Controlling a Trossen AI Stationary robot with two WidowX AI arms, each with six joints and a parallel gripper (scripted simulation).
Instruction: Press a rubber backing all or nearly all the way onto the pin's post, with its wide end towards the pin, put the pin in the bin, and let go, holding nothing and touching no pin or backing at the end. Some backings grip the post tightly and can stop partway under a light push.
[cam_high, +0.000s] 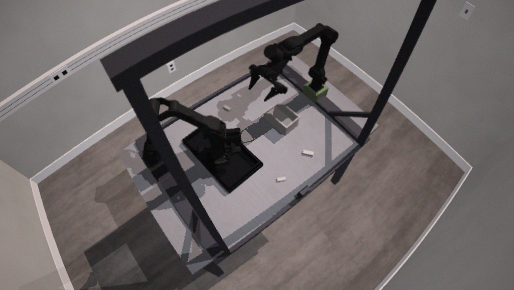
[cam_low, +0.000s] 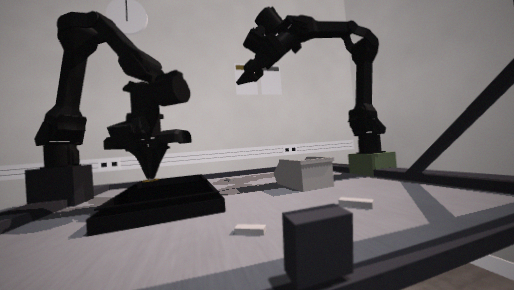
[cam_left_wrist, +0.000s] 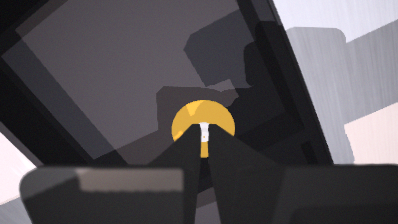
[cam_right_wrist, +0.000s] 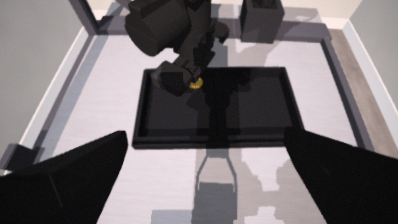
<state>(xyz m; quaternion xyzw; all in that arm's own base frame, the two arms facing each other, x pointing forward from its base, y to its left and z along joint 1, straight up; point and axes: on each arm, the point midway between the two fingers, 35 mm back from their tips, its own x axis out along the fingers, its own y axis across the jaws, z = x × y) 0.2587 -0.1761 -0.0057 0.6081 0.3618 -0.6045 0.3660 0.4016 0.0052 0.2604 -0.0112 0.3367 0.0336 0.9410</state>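
My left gripper is now 6 cm short of the black tray, 2 cm to the left of it and 8 cm above it. From my left hand the other things lie so: pin (3 cm below); then light grey bin (7 cm ahead, 38 cm to the right, 6 cm below); then rubber backing (3 cm below).
The pin is 26 cm below my right hand, 25 cm to the left of it and 7 cm behind it. From my right hand the other things lie so: light grey bin: 29 cm below, 12 cm to the right, 1 cm ahead; then rubber backing: 27 cm below, 25 cm to the left, 7 cm behind; then black tray: 31 cm below, 23 cm to the left, 1 cm behind.
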